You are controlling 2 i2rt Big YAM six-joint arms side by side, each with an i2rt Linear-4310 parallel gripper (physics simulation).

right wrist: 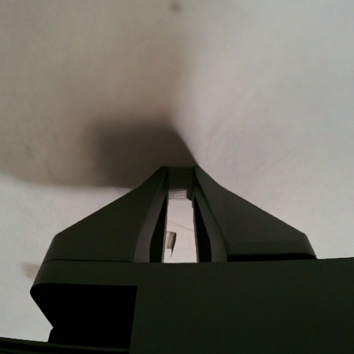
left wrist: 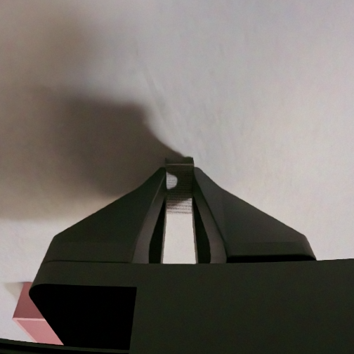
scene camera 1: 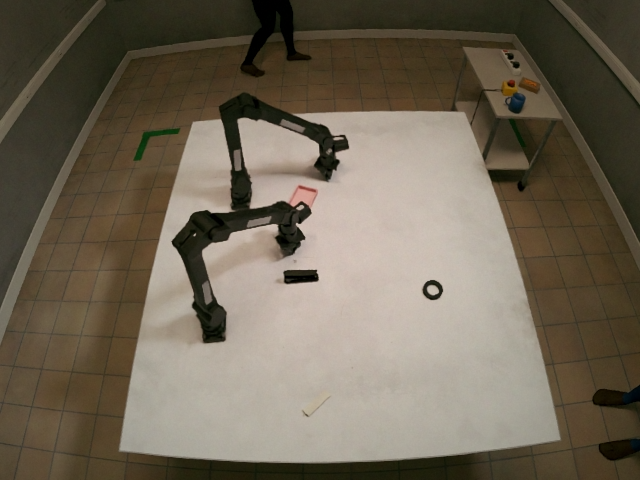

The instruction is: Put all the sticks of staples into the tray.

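Pixels of known places: left gripper, between the fingertips: (scene camera 1: pixel 328 178); right gripper, between the fingertips: (scene camera 1: pixel 292 251); left arm's base, origin of its link: (scene camera 1: pixel 241 199); right arm's base, origin of its link: (scene camera 1: pixel 214 327).
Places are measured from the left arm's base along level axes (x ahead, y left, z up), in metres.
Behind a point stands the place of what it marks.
Observation:
My left gripper (scene camera 1: pixel 328 178) @(x 0.398, y 0.110, z 0.002 m) (left wrist: pixel 179 177) is shut on a grey stick of staples (left wrist: pixel 180 197), at table level, behind and to the right of the tray in the scene view. My right gripper (scene camera 1: pixel 288 254) @(x 0.244, y -0.282, z 0.001 m) (right wrist: pixel 179 176) is shut on another stick of staples (right wrist: pixel 180 183), low over the table, in front of the tray. A short, small stick of staples (scene camera 1: pixel 295 261) @(x 0.260, y -0.329, z 0.000 m) (right wrist: pixel 171 242) lies on the table just by the right gripper, partly hidden by its fingers in the right wrist view. The pink tray (scene camera 1: pixel 308 187) @(x 0.306, y 0.038, z 0.025 m) (left wrist: pixel 37 325) stands between the two grippers, partly hidden by the right arm.
A black stapler (scene camera 1: pixel 300 273) @(x 0.287, y -0.412, z 0.052 m) lies in front of the right gripper. A black ring (scene camera 1: pixel 424 289) @(x 0.760, y -0.475, z 0.014 m) lies at the right of the white table (scene camera 1: pixel 387 361) @(x 0.598, y -0.747, z 0.000 m), and a pale strip (scene camera 1: pixel 316 404) @(x 0.349, y -0.897, z 0.010 m) near its front edge. A side table with a blue mug (scene camera 1: pixel 516 103) stands at the back right.

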